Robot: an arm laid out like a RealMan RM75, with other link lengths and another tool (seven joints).
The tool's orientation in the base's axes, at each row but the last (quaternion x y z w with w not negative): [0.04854 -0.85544 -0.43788 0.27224]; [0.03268 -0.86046 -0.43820 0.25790]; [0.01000 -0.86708 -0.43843 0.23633]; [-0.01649 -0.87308 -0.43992 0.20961]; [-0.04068 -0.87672 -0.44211 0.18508]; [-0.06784 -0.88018 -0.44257 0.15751]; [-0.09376 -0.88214 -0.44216 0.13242]
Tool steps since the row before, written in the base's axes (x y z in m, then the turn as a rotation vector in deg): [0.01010 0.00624 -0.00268 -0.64 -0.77 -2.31]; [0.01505 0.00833 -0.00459 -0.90 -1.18 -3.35]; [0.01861 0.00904 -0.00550 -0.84 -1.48 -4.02]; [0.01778 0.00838 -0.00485 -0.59 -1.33 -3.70]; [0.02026 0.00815 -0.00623 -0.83 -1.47 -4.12]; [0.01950 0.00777 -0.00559 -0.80 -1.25 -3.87]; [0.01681 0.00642 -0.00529 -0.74 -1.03 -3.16]
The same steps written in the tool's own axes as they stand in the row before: [-0.01170 0.00331 0.00063 -0.19 -2.36 0.85]; [-0.01727 0.00413 0.00125 -0.28 -3.46 1.17]; [-0.02076 0.00489 0.00181 -0.53 -4.15 1.26]; [-0.01936 0.00523 0.00279 -0.66 -3.76 1.12]; [-0.02180 0.00496 0.00396 -0.58 -4.22 1.30]; [-0.02039 0.00547 0.00511 -0.53 -3.89 1.34]; [-0.01729 0.00455 0.00567 -0.35 -3.20 1.10]
